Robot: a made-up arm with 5 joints.
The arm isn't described. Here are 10 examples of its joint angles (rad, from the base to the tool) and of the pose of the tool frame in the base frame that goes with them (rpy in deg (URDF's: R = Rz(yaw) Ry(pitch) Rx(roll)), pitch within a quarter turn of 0, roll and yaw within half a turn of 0; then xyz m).
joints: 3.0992 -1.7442 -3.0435 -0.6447 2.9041
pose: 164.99 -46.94 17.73 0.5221 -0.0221 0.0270
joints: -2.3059 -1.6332 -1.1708 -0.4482 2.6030
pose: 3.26 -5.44 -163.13 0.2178 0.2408 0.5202
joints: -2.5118 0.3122 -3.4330 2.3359 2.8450
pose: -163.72 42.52 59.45 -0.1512 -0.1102 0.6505
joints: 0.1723 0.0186 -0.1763 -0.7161 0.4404
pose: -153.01 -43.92 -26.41 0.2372 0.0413 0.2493
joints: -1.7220 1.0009 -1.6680 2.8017 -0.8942
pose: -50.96 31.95 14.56 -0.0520 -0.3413 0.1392
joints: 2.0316 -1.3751 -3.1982 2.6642 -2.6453
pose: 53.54 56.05 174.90 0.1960 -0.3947 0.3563
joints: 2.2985 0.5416 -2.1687 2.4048 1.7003
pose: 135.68 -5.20 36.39 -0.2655 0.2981 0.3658
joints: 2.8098 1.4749 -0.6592 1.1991 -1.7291
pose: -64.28 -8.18 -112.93 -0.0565 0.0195 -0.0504
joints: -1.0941 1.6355 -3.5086 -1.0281 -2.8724
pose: 3.73 13.27 -46.83 0.1994 -0.3861 0.3207
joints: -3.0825 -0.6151 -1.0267 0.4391 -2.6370
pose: 128.58 54.76 -53.53 -0.1946 -0.0115 0.5410
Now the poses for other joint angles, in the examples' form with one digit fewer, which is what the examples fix.
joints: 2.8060 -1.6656 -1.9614 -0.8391 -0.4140
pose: -58.0 62.6 -80.2 0.493 -0.172 0.348
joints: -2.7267 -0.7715 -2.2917 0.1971 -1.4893
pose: 15.7 -1.3 -61.7 0.208 0.092 0.742
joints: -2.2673 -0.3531 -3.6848 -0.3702 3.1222
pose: 3.5 -72.5 -133.6 0.222 0.265 0.534
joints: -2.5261 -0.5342 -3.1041 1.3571 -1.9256
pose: 47.5 15.3 -68.3 0.187 0.133 0.723
